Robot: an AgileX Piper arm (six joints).
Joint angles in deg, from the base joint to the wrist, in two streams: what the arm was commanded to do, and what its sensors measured. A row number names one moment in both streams.
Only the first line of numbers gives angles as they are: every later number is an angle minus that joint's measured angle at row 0.
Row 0, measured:
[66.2, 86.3, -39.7, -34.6, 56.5, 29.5]
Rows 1 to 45, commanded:
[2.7, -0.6, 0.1, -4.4, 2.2, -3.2]
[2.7, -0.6, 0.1, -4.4, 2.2, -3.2]
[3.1, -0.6, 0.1, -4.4, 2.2, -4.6]
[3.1, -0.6, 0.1, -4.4, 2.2, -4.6]
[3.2, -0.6, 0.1, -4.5, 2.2, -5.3]
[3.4, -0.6, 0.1, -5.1, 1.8, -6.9]
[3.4, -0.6, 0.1, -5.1, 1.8, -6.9]
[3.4, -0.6, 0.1, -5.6, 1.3, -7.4]
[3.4, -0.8, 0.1, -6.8, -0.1, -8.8]
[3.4, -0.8, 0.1, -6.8, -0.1, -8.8]
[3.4, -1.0, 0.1, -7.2, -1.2, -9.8]
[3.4, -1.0, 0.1, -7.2, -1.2, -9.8]
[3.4, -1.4, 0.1, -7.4, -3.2, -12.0]
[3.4, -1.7, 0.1, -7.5, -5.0, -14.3]
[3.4, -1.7, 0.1, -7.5, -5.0, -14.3]
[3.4, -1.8, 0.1, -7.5, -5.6, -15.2]
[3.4, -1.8, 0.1, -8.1, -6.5, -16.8]
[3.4, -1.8, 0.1, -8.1, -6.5, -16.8]
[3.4, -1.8, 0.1, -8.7, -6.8, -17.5]
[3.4, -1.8, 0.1, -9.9, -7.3, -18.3]
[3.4, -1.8, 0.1, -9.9, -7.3, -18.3]
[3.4, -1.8, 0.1, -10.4, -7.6, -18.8]
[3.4, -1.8, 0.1, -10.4, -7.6, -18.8]
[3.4, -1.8, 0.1, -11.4, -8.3, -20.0]
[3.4, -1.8, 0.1, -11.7, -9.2, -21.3]
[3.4, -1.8, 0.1, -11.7, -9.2, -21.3]
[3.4, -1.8, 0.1, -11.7, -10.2, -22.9]
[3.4, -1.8, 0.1, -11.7, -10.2, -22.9]
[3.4, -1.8, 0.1, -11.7, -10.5, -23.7]
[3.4, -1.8, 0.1, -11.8, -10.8, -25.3]
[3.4, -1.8, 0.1, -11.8, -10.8, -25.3]
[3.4, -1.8, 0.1, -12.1, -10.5, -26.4]
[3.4, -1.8, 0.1, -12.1, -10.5, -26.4]
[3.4, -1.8, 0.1, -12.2, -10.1, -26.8]
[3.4, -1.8, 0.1, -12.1, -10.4, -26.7]
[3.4, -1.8, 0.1, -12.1, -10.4, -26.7]
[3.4, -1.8, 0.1, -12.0, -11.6, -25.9]
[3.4, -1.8, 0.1, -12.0, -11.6, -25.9]
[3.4, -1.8, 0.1, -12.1, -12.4, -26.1]
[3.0, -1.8, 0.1, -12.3, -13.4, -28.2]
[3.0, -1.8, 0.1, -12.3, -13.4, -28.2]
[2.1, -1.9, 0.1, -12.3, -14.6, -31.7]
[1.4, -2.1, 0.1, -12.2, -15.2, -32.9]
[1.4, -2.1, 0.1, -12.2, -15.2, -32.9]
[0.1, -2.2, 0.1, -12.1, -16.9, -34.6]
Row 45, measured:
[1.8, -1.2, 0.1, -8.9, -15.0, -31.4]
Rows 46 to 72, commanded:
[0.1, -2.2, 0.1, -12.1, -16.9, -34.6]
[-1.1, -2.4, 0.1, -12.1, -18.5, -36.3]
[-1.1, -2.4, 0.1, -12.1, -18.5, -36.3]
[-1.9, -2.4, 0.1, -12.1, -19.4, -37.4]
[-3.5, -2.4, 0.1, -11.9, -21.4, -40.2]
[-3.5, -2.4, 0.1, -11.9, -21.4, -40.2]
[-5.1, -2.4, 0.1, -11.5, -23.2, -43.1]
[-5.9, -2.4, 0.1, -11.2, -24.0, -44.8]
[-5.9, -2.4, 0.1, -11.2, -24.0, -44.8]
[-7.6, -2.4, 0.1, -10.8, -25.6, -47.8]
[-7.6, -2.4, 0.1, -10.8, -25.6, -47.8]
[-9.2, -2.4, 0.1, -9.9, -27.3, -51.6]
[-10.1, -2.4, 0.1, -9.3, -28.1, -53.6]
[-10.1, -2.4, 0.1, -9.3, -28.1, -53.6]
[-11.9, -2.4, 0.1, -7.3, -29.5, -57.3]
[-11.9, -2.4, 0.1, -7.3, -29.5, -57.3]
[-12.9, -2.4, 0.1, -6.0, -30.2, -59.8]
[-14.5, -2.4, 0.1, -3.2, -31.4, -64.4]
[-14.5, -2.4, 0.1, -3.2, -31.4, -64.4]
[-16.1, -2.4, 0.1, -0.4, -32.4, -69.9]
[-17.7, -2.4, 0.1, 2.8, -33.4, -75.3]
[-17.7, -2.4, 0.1, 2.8, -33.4, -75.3]
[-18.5, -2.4, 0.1, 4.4, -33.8, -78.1]
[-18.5, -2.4, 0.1, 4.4, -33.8, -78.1]
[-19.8, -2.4, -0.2, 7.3, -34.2, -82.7]
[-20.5, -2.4, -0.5, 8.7, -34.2, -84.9]
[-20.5, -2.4, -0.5, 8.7, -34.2, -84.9]
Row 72, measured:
[-18.7, -1.3, 0.1, 5.6, -31.2, -77.7]
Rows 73 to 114, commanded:
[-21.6, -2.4, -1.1, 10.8, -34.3, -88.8]
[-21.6, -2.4, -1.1, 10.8, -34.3, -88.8]
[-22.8, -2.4, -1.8, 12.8, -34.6, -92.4]
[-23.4, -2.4, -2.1, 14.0, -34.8, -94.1]
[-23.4, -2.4, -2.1, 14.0, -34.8, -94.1]
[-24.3, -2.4, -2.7, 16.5, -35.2, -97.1]
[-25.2, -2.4, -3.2, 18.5, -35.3, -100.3]
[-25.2, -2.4, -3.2, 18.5, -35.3, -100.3]
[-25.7, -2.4, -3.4, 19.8, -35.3, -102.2]
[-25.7, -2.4, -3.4, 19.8, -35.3, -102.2]
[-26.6, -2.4, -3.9, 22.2, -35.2, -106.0]
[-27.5, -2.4, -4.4, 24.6, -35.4, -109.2]
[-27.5, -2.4, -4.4, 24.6, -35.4, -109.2]
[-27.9, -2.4, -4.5, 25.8, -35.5, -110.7]
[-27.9, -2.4, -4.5, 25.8, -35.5, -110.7]
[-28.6, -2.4, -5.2, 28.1, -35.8, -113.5]
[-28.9, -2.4, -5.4, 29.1, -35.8, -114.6]
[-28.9, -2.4, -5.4, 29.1, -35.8, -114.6]
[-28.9, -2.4, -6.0, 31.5, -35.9, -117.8]
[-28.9, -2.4, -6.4, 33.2, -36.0, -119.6]
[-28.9, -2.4, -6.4, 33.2, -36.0, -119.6]
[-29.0, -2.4, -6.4, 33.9, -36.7, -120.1]
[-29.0, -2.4, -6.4, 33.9, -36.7, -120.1]
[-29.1, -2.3, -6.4, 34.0, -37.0, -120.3]
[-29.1, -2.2, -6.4, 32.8, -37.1, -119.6]
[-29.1, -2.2, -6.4, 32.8, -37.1, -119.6]
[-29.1, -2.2, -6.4, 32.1, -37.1, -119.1]
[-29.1, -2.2, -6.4, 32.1, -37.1, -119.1]
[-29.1, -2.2, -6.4, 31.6, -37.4, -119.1]
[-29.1, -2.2, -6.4, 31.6, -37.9, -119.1]
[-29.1, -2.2, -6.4, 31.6, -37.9, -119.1]
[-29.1, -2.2, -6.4, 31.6, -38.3, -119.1]
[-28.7, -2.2, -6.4, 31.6, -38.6, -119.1]
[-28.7, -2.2, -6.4, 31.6, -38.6, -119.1]
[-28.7, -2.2, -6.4, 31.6, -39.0, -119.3]
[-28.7, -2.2, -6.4, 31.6, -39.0, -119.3]
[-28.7, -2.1, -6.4, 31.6, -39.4, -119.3]
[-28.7, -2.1, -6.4, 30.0, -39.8, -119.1]
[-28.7, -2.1, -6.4, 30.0, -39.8, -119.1]
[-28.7, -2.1, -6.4, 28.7, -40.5, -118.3]
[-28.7, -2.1, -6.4, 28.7, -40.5, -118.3]
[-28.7, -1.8, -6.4, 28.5, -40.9, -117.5]
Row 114, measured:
[-28.8, -1.2, -5.5, 30.1, -36.2, -119.1]
